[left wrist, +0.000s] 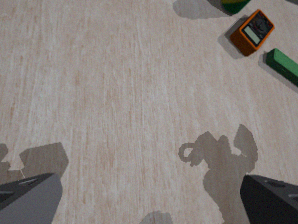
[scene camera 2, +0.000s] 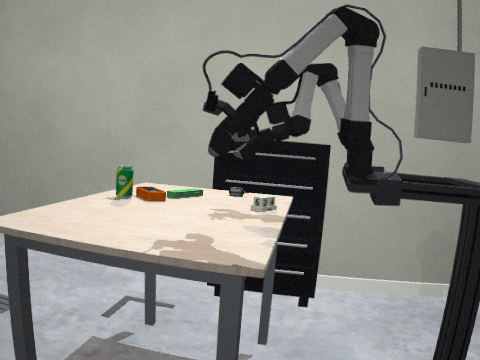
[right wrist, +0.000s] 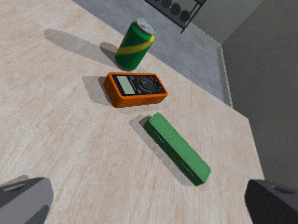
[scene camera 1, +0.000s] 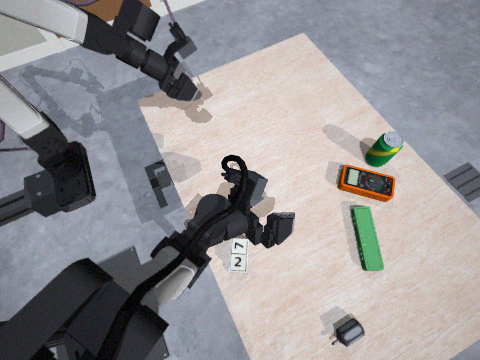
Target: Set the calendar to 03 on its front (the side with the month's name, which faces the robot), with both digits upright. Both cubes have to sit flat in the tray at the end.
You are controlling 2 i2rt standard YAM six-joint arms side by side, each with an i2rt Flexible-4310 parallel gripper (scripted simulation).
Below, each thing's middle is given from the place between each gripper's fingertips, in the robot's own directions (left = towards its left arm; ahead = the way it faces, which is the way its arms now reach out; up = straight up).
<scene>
Now: the green bar (scene camera 1: 371, 259) 240 mm ahead of my right hand (scene camera 1: 279, 204), 210 mm below it and 130 mm to the right of it.
Right now the green bar is 52 cm to the right of my left hand (scene camera 1: 196, 89), 30 cm ahead of it and 22 cm below it.
</scene>
